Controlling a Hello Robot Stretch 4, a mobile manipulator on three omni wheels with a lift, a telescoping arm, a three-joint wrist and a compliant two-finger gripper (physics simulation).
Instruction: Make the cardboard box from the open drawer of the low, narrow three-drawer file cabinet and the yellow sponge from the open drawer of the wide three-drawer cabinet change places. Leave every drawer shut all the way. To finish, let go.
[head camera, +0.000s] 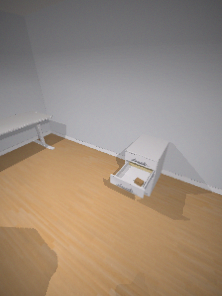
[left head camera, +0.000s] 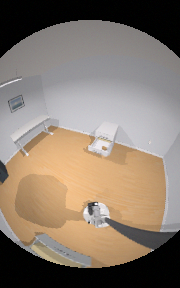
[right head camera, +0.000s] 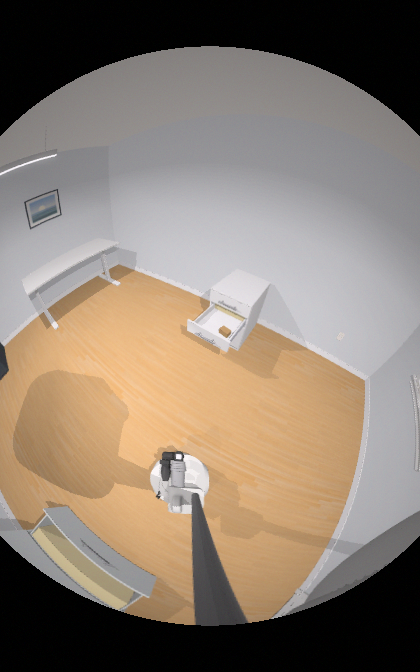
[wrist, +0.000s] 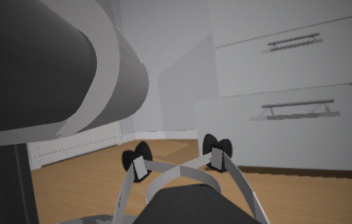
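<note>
The small brown cardboard box (head camera: 139, 181) (left head camera: 104, 148) (right head camera: 225, 331) lies in the open drawer (head camera: 123, 187) (right head camera: 207, 340) of the low, narrow white file cabinet (head camera: 149, 145) (left head camera: 107, 128) (right head camera: 241, 284), which stands against the wall. The pulled-out drawer (left head camera: 65, 251) (right head camera: 115, 562) with a grey front and pale yellow inside shows at the lower left. The yellow sponge cannot be made out. In the wrist view my gripper (wrist: 176, 150) is open and empty, above the floor, apart from the white drawer fronts (wrist: 295, 70) at the right.
A white desk (head camera: 22, 122) (left head camera: 30, 128) (right head camera: 75, 263) stands along the left wall. Part of a dark cabinet (left head camera: 2, 171) (right head camera: 2, 361) shows at the left edge. My round white base (left head camera: 103, 212) (right head camera: 198, 475) stands on the wood floor between the narrow cabinet and the grey-fronted drawer.
</note>
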